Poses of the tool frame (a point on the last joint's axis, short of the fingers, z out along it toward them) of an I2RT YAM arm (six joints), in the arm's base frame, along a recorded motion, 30 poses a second.
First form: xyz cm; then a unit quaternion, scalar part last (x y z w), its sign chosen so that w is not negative.
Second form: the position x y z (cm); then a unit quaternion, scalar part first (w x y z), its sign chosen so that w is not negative. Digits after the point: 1 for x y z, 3 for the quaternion.
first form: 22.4 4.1 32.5 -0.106 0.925 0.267 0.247
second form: 22.4 4.1 32.5 0.247 -0.106 0.925 0.267
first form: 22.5 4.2 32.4 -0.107 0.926 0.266 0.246
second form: 22.5 4.2 32.4 0.246 -0.107 0.926 0.266
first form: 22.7 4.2 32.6 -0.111 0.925 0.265 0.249
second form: 22.7 4.2 32.6 0.249 -0.111 0.925 0.265
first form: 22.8 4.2 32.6 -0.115 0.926 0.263 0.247
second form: 22.8 4.2 32.6 0.247 -0.115 0.926 0.263
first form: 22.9 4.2 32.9 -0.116 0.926 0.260 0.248
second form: 22.9 4.2 32.9 0.248 -0.116 0.926 0.260
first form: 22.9 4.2 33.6 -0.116 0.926 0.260 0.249
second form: 22.9 4.2 33.6 0.249 -0.116 0.926 0.260
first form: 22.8 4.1 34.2 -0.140 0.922 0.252 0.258
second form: 22.8 4.1 34.2 0.258 -0.140 0.922 0.252
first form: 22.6 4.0 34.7 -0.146 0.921 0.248 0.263
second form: 22.6 4.0 34.7 0.263 -0.146 0.921 0.248
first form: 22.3 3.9 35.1 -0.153 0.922 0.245 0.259
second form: 22.3 3.9 35.1 0.259 -0.153 0.922 0.245
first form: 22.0 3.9 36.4 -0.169 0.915 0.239 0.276
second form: 22.0 3.9 36.4 0.276 -0.169 0.915 0.239
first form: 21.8 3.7 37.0 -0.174 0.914 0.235 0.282
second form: 21.8 3.7 37.0 0.282 -0.174 0.914 0.235
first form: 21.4 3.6 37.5 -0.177 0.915 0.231 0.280
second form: 21.4 3.6 37.5 0.280 -0.177 0.915 0.231
